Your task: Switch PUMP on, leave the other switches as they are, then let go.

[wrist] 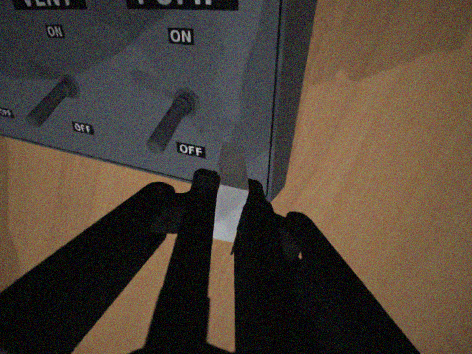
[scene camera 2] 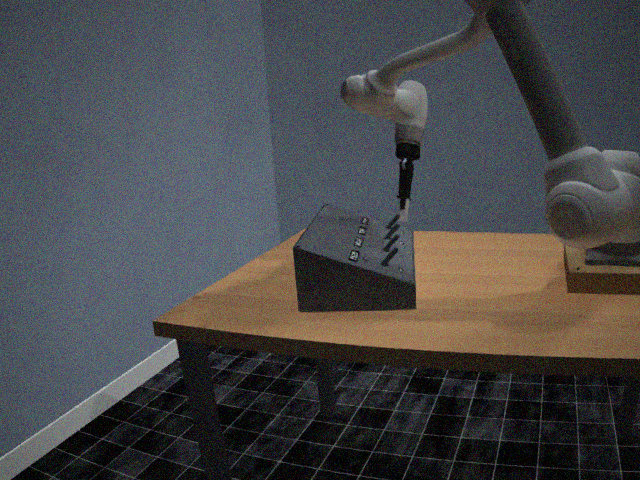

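Where they show: gripper, fingertip midpoint: [wrist: 227, 163] [scene camera 2: 401, 221]; arm's base, origin of the base link: [scene camera 2: 616, 256].
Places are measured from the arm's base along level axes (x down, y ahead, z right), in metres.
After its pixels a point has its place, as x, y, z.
Note:
The dark switch box [scene camera 2: 351, 289] @[0.001, 0.607, -0.354] [wrist: 117, 75] @[-0.036, 0.660, 0.014] has a sloped face with a row of levers. The PUMP switch [scene camera 2: 393, 221] @[-0.052, 0.650, 0.078] [wrist: 170, 122] @[-0.057, 0.653, 0.086] is the farthest lever in the scene view; in the wrist view it slants down toward its OFF label. The VENT switch [wrist: 51, 101] @[-0.054, 0.619, -0.028] beside it also slants toward the OFF side. My gripper [scene camera 2: 404, 209] @[-0.040, 0.641, 0.129] [wrist: 227, 163] @[-0.040, 0.641, 0.129] is shut and empty, pointing down at the low edge of the panel. In the wrist view its pale tip appears below and right of the PUMP lever, near the OFF label. Contact cannot be told.
The box stands on a wooden table [scene camera 2: 480, 310] @[0.054, 0.328, -0.289] [wrist: 390, 175] @[0.054, 0.674, 0.243]. The robot's base [scene camera 2: 599, 279] @[0.017, 0.054, -0.144] is at the right of the scene view. A blue-grey wall [scene camera 2: 129, 155] rises at the left, past the table edge. The PUMP label is cut off at the wrist view's top.

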